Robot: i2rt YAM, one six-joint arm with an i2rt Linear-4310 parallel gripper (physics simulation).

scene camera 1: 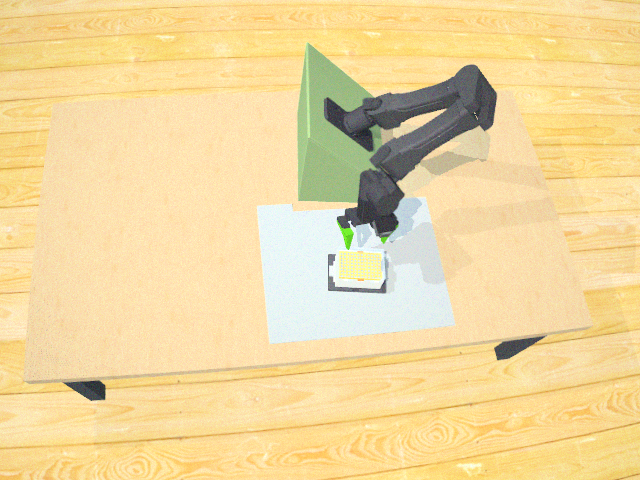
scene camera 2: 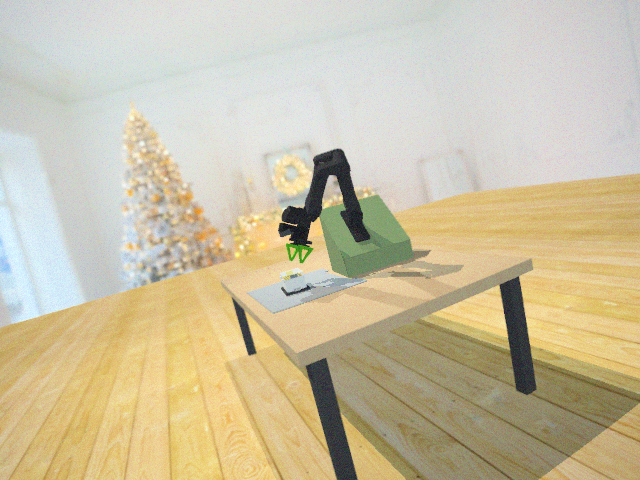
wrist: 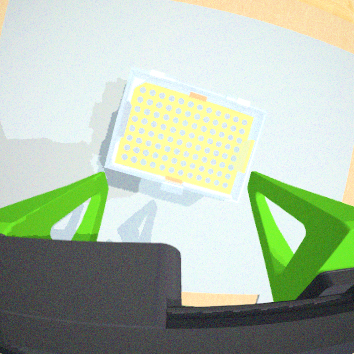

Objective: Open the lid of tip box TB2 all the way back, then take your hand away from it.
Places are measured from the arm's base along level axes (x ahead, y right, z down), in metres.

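Pixels of known places: gripper, fingertip midpoint: (scene camera 1: 365, 245) (scene camera 2: 295, 262) (wrist: 177, 179); arm's base, origin of the base link: (scene camera 1: 348, 126) (scene camera 2: 354, 225).
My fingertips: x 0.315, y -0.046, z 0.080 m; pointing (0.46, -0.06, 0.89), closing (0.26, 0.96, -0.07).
Note:
Ahead of a thing's pixels: the offset from my fingertips to its top centre. "*": to the spot under its first point. Level surfaces: height alone.
The tip box @(dx +0.031, dy +0.003, dz +0.037 m) (scene camera 1: 360, 266) (scene camera 2: 294, 282) (wrist: 185, 135) has a white body, a yellow top full of round holes and orange marks at two edges. I see no label that reads TB2. A clear lid seems to lie shut over the yellow top; its rim and small white tabs show in the wrist view. The box sits in a dark holder @(* dx +0.070, dy +0.074, dz +0.106 m) (scene camera 1: 331, 285) on a pale mat @(dz +0.114 m) (scene camera 1: 294, 310) (scene camera 2: 268, 300) (wrist: 50, 100). My gripper (scene camera 1: 366, 245) (scene camera 2: 297, 261) (wrist: 177, 179) is open and empty. Its green fingers hang above the box's arm-side edge, apart from it.
A large green block (scene camera 1: 330, 170) (scene camera 2: 377, 254) stands on the wooden table @(dz +0.117 m) (scene camera 1: 155, 232) (scene camera 2: 320, 330) behind the mat and carries the arm's base. The arm arches over the table to the right of the block in scene camera 1. Shadows fall across the mat.

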